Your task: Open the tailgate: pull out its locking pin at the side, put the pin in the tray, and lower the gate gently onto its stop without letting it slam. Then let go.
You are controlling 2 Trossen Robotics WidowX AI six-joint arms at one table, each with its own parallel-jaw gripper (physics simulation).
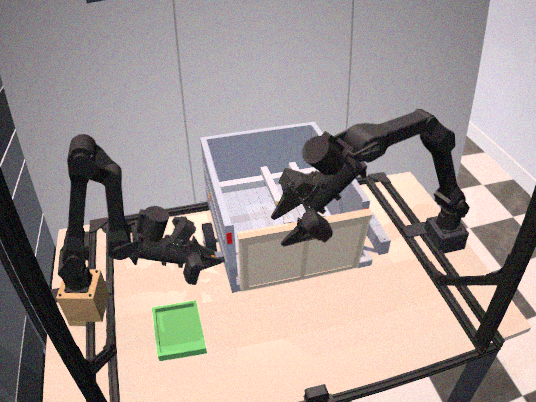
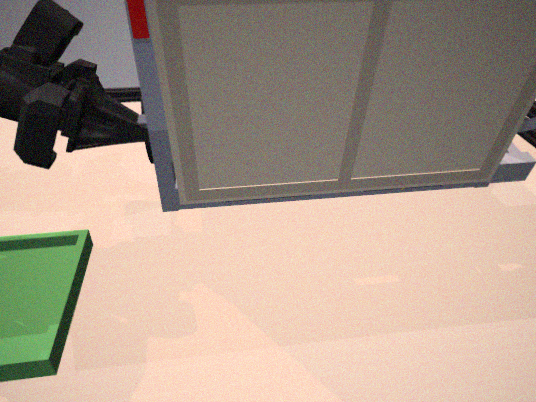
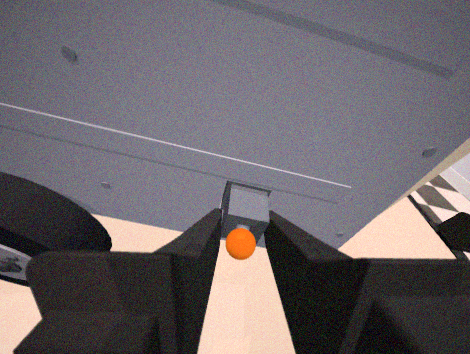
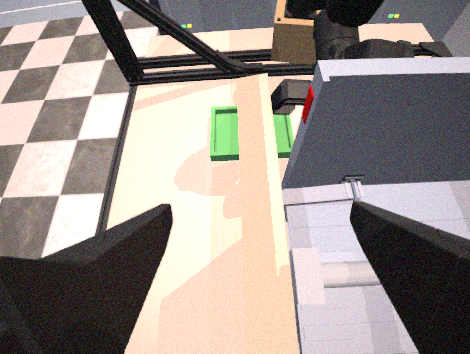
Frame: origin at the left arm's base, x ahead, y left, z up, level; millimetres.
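Seen in the pictures: left gripper, between the fingertips: [image 1: 220, 258] [image 3: 242, 216]; right gripper, between the fingertips: [image 1: 277, 231] [image 4: 260, 211]; left arm's base, origin of its link: [image 1: 78, 283] [image 4: 300, 10]; right arm's base, origin of its link: [image 1: 448, 225].
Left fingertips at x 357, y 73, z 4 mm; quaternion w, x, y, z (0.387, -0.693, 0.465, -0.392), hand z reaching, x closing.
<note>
Offsets run from my left fingertips to a thing's middle.
The beige tailgate [image 1: 325, 250] [image 2: 270, 100] [image 4: 255, 130] stands upright at the open end of the grey truck bed. The locking pin @[dz +5, dx +15, dy +3 mm] [image 1: 214, 256] [image 3: 240, 244], a grey block with an orange ball end, sits against the side wall. My left gripper [image 3: 242, 216] [image 1: 221, 260] is shut on it, one finger at each side of the block. My right gripper [image 1: 279, 231] [image 4: 260, 211] is open and empty, fingers on either side of the gate's top edge. The green tray @[dz -102, dx -110, dy -140 mm] [image 1: 182, 356] [image 2: 72, 300] [image 4: 225, 157] lies in front and left of the bed, with no pin in it.
The truck bed [image 1: 218, 185] [image 4: 390, 65] rises behind the gate, with bars across its inside. A black wheel @[dz -61, dx -38, dy +134 mm] [image 1: 209, 237] [image 3: 45, 220] is beside the left gripper. Black frame rails [image 1: 111, 300] run along the table's sides. A wooden block [image 1: 82, 307] stands under my left arm's base.
</note>
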